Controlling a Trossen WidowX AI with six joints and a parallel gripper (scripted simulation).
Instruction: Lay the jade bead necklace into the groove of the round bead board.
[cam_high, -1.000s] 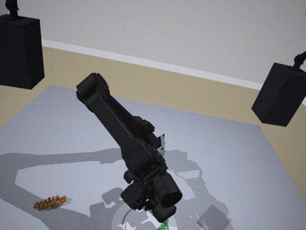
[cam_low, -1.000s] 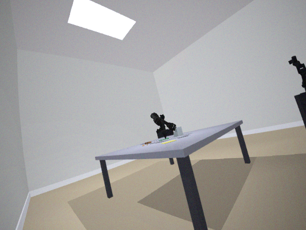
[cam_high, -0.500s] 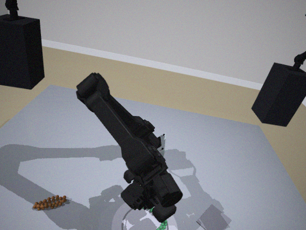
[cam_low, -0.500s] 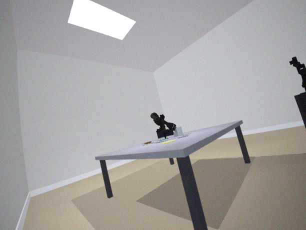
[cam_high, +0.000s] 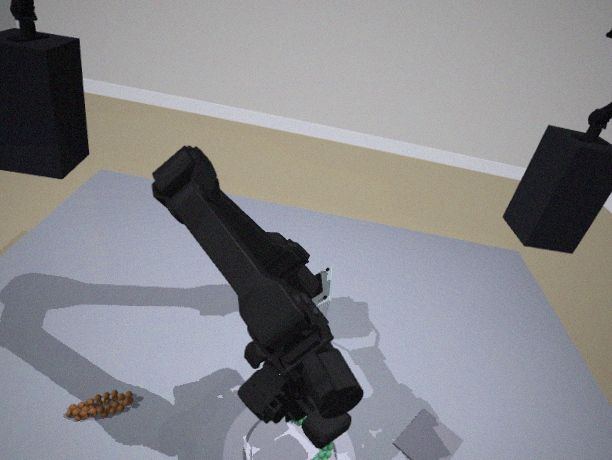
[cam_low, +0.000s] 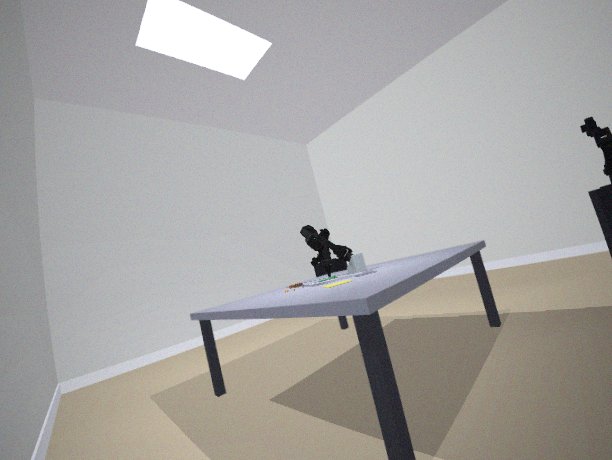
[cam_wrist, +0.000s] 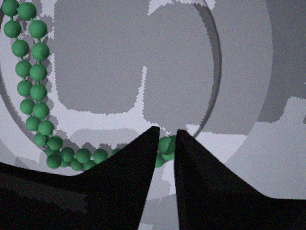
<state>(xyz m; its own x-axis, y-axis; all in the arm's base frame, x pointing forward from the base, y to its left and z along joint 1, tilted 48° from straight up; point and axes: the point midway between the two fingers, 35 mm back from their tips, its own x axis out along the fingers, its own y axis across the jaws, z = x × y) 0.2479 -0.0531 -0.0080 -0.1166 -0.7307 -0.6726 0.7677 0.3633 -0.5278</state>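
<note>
Now: gripper tip 50 mm short of the round bead board, 10 mm to the right of it and 10 mm above it. From my gripper tip the other things lie so: yellow strip (250 mm ahead, 230 mm to the left, 20 mm below); flat grey square (240 mm to the left, 20 mm below, 10 mm ahead).
</note>
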